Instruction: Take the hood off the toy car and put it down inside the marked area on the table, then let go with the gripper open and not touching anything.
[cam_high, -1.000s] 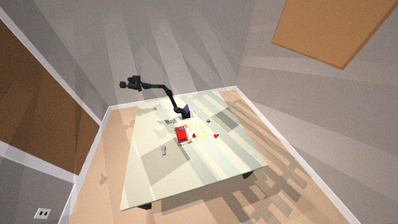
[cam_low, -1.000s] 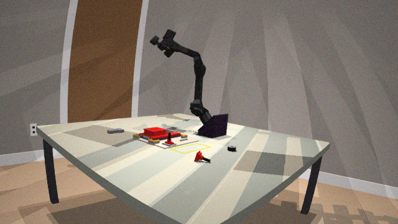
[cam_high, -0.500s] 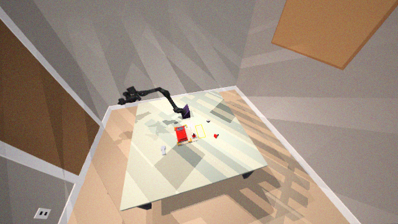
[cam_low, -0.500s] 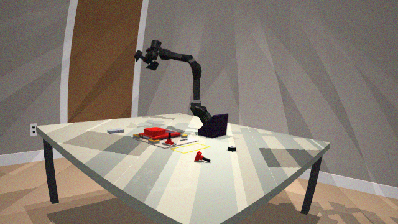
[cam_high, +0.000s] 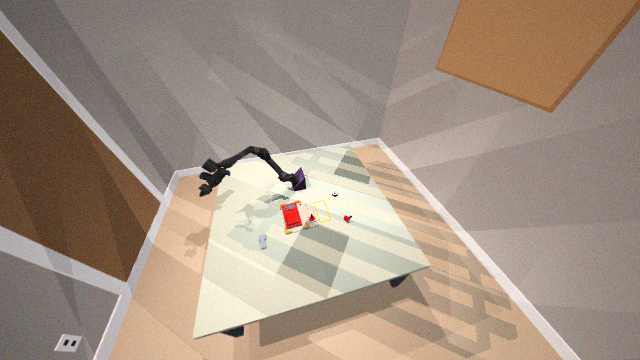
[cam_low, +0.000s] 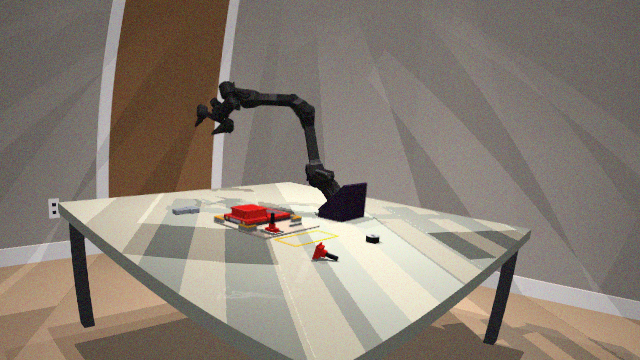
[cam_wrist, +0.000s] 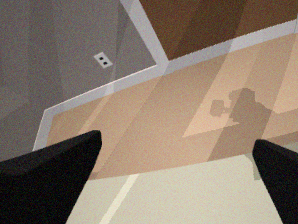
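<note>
Now: the red hood 51 cm to the left of my gripper tip, 22 cm below it and 16 cm ahead of it.
</note>
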